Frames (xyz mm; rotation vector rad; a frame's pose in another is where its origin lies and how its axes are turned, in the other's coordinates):
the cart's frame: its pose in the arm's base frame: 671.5 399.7 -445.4 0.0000 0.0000 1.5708
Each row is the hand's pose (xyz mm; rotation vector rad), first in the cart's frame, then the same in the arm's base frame.
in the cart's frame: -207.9 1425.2 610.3 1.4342 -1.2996 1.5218
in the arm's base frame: -753.7 191.8 164.9 -2.0959 -0.1032 -1.8339
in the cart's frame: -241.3 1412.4 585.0 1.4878 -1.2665 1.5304
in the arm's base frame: -740.9 158.4 139.6 -2.0939 -0.1682 -1.8095
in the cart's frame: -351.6 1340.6 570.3 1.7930 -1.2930 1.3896
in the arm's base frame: -669.1 48.1 124.9 -2.2817 -0.3697 -1.5519
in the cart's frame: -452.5 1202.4 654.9 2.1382 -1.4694 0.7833
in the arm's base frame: -530.9 -52.8 209.5 -2.8030 -0.5197 -1.0701
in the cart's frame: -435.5 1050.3 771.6 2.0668 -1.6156 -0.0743
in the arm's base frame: -378.8 -35.8 326.2 2.6810 0.3285 0.4513
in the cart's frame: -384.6 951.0 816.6 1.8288 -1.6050 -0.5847
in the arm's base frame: -279.5 15.1 371.2 2.3533 0.1534 0.1668
